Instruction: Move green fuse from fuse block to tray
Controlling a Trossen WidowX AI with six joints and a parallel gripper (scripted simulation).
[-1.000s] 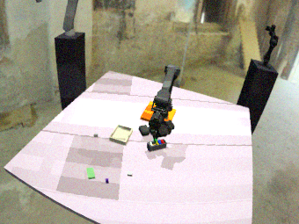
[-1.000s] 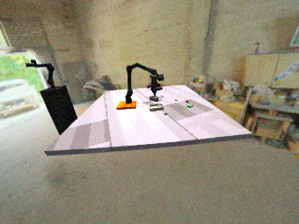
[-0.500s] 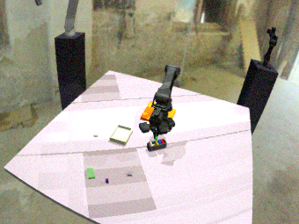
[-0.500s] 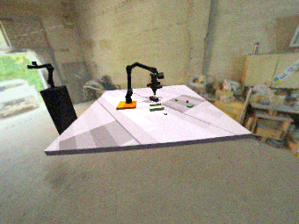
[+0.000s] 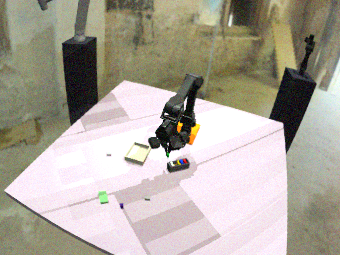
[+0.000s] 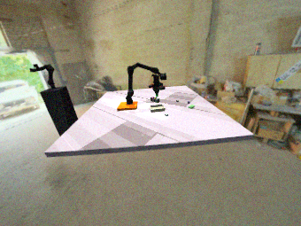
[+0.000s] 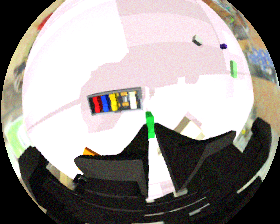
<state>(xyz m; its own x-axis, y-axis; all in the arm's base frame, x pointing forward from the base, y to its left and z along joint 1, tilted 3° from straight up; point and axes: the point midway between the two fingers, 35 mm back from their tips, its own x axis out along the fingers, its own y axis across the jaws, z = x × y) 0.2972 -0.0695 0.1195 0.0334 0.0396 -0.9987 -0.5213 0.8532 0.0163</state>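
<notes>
Now: gripper tip 16 cm to the left of the beige tray, 9 cm above it and 5 cm past it. Also, from my gripper tip: green fuse: 1 cm below.
</notes>
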